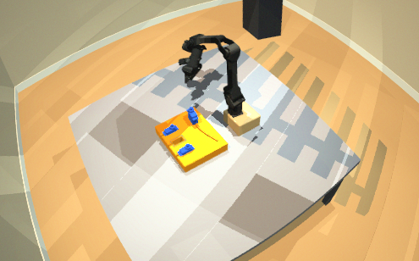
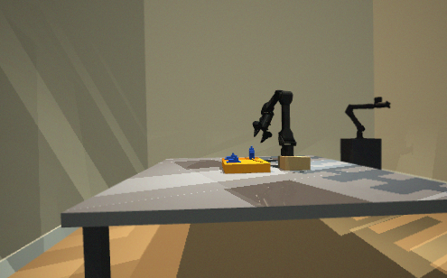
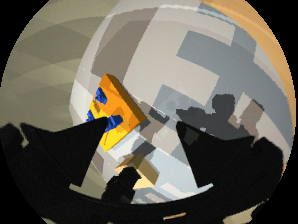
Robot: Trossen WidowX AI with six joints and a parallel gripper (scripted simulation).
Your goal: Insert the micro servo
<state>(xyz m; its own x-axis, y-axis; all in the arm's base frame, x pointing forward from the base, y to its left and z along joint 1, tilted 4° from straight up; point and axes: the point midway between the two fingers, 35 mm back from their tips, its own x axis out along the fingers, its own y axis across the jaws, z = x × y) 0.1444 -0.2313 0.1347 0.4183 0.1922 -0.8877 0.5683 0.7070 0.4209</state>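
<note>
Right now the orange deck is 24 cm to the left of my gripper tip, 14 cm below it and 6 cm ahead of it.
</note>
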